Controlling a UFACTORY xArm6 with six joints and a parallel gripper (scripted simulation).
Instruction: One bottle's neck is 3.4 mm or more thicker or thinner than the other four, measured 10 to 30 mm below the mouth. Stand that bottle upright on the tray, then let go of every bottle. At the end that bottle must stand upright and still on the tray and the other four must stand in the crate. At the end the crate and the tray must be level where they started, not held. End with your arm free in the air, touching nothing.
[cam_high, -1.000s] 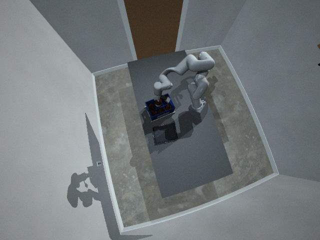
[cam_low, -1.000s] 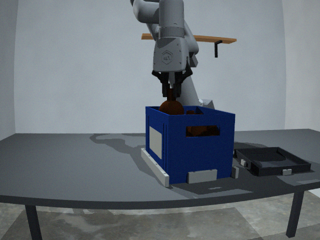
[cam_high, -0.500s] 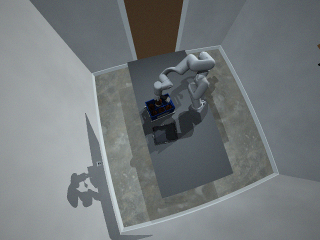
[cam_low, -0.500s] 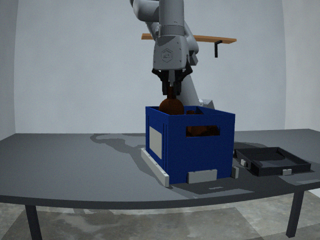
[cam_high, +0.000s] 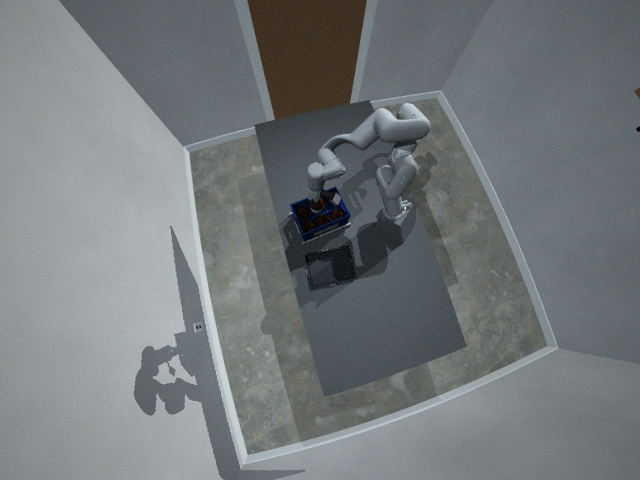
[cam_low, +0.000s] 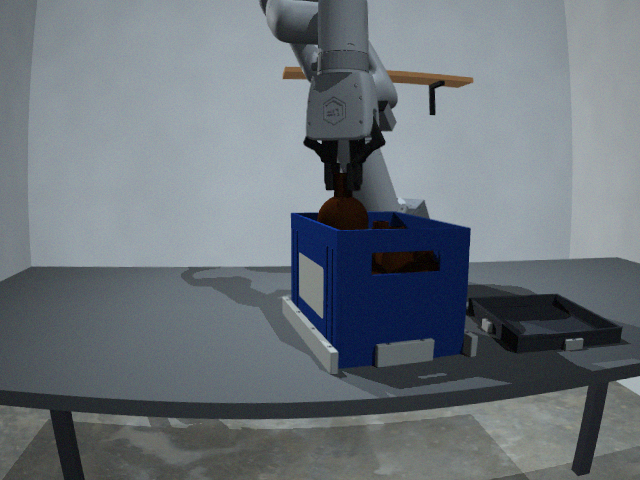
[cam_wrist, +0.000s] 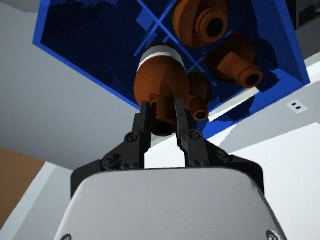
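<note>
Now: the bottle 7 cm below my hand. The rest, counted from my hand: blue crate (15 cm below, 4 cm to the left, 1 cm behind); then dark tray (33 cm to the left, 23 cm below, 1 cm ahead).
</note>
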